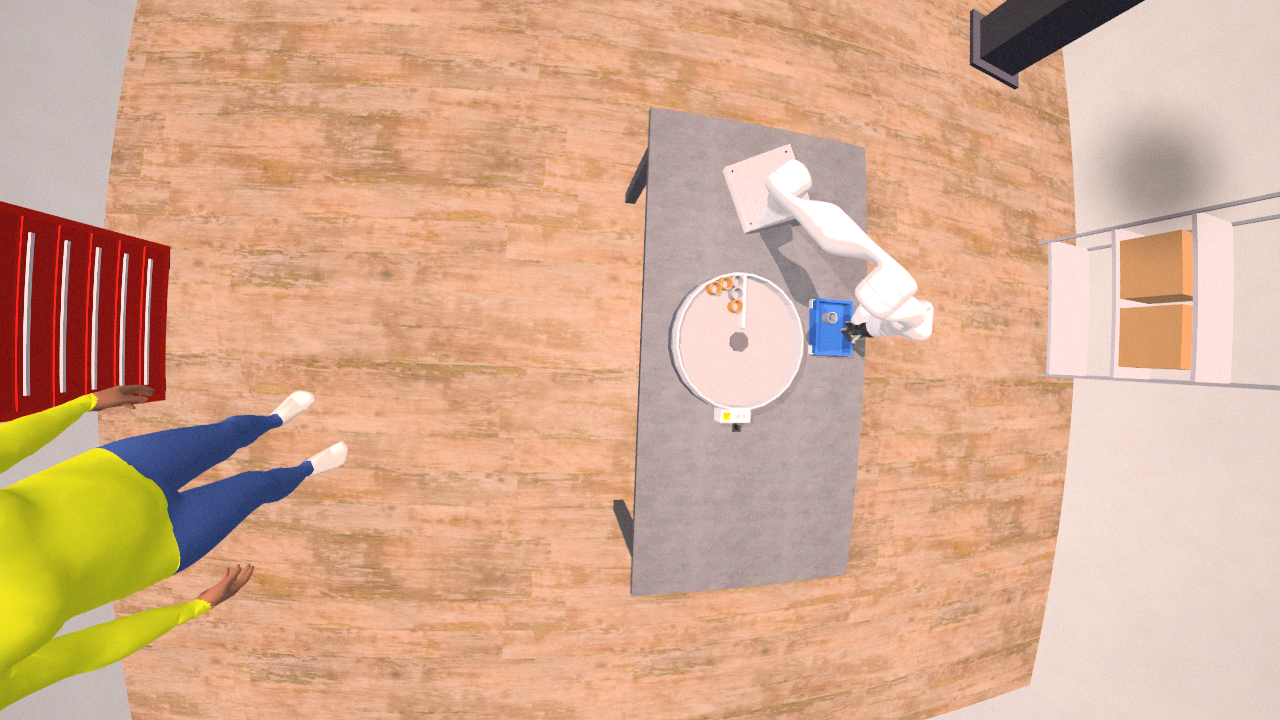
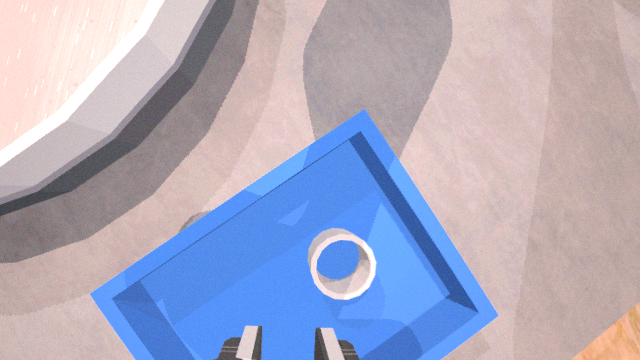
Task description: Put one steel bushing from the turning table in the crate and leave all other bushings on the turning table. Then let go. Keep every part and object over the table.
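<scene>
A grey steel bushing stands upright inside the blue crate, apart from the crate's walls. My gripper is partly open and empty, above the crate and to one side of the bushing, with a gap between the fingertips and the bushing. On the white turning table several bushings stand together near the rim. Two are grey, at the dividing bar. Three are orange, one of them nearer the hub. The fingertips' exact height is hard to tell.
A straight white bar runs from the turning table's rim toward its dark hub. A white box with a yellow mark sits at the turning table's rim. The crate stands close to the grey table's long edge.
</scene>
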